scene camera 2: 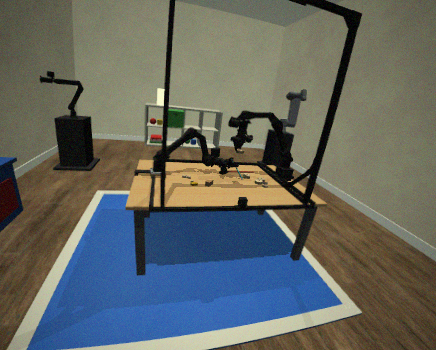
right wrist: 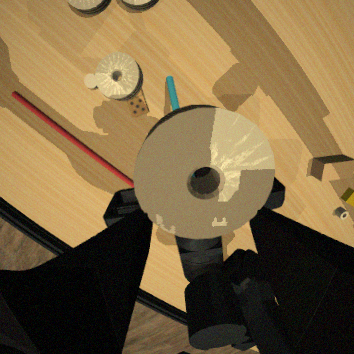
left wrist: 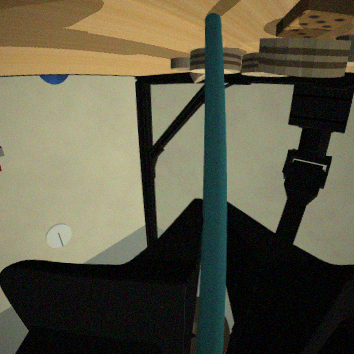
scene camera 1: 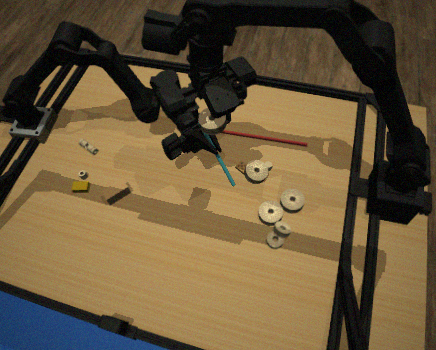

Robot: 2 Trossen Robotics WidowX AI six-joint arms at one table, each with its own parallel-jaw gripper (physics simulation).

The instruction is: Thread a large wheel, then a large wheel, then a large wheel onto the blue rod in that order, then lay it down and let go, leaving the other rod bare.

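Frame: origin at the left arm's base, x up, y ahead, z left, level; metres.
Seen in the pictures: left gripper, fingertip midpoint: (scene camera 2: 238, 166) (left wrist: 207, 206) (scene camera 1: 219, 152); right gripper, fingertip midpoint: (scene camera 2: 237, 150) (right wrist: 201, 213) (scene camera 1: 207, 114); left arm's base, origin of the base link: (scene camera 2: 157, 170) (scene camera 1: 30, 120); right arm's base, origin of the base link: (scene camera 2: 285, 167) (left wrist: 317, 125) (scene camera 1: 400, 182).
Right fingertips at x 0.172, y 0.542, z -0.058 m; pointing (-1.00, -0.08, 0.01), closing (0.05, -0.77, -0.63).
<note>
Pixels of each thing's top centre, then the offset from my right fingertips to it.
- large wheel, middle of its top: (right wrist: 205, 182) (left wrist: 189, 340) (scene camera 1: 212, 117) (scene camera 2: 240, 149) dx +0.010, dy +0.014, dz -0.016 m
- red rod, middle of its top: (right wrist: 84, 149) (scene camera 1: 257, 136) dx -0.200, dy +0.096, dz +0.106 m
- dotted brown piece, middle of its top: (left wrist: 309, 28) (right wrist: 134, 97) (scene camera 1: 245, 168) dx -0.201, dy +0.079, dz +0.002 m
- yellow block, middle of its top: (scene camera 1: 79, 185) dx -0.194, dy -0.326, dz -0.111 m
- dark brown block, middle of its top: (right wrist: 338, 170) (scene camera 1: 114, 189) dx -0.179, dy -0.225, dz -0.114 m
- pale cylinder, middle of its top: (scene camera 1: 87, 144) dx -0.190, dy -0.351, dz +0.010 m
My left gripper (scene camera 1: 213, 145) (left wrist: 207, 206) is shut on the blue rod (scene camera 1: 225, 169) (scene camera 2: 240, 173) (left wrist: 215, 125) (right wrist: 172, 92), which stands tilted; no wheel shows on its visible lower length. My right gripper (right wrist: 201, 213) is shut on a large wheel (scene camera 1: 216, 125) (scene camera 2: 240, 151) (right wrist: 165, 150), held high with its hole facing the wrist camera. In scene camera 2 the wheel is above the rod and apart from it. Large wheels (scene camera 1: 264, 214) (scene camera 1: 299, 202) lie on the table, and another wheel (scene camera 1: 251, 170) (right wrist: 129, 69) lies nearer the rod. The red rod (scene camera 1: 265, 138) (right wrist: 72, 137) lies bare.
Two smaller wheels (scene camera 1: 287, 231) (scene camera 1: 269, 241) lie beyond the large ones. A dotted brown piece (right wrist: 137, 106) touches the nearer wheel. A yellow block (scene camera 1: 80, 186), a dark brown block (scene camera 1: 119, 195), a small ring and a pale cylinder (scene camera 1: 88, 146) lie at the left.
</note>
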